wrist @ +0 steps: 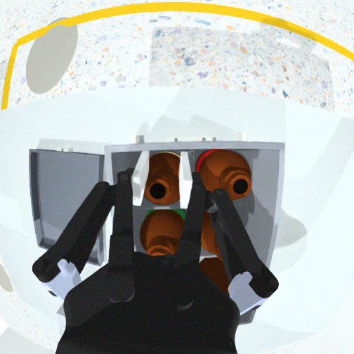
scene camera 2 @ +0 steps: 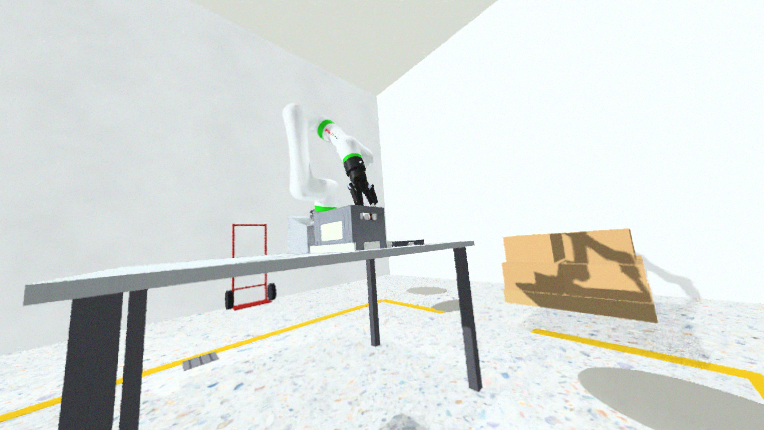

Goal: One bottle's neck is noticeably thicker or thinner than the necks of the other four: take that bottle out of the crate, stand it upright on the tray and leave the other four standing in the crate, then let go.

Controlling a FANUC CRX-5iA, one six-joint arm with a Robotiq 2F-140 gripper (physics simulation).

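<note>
The grey crate stands on the table with brown bottles in it. My gripper points down into it, shut on the upper-left bottle in the wrist view, which has a cream ring. That bottle is still within the crate walls. A red-ringed bottle stands to its right, a green-ringed bottle below it. Two more bottles, one at middle right and one at lower right, are partly hidden by the gripper. The dark grey tray lies left of the crate in the wrist view.
A pale grey box stands behind the crate near the robot base. A low dark object lies near the table's right end. A red hand truck and cardboard boxes stand off the table.
</note>
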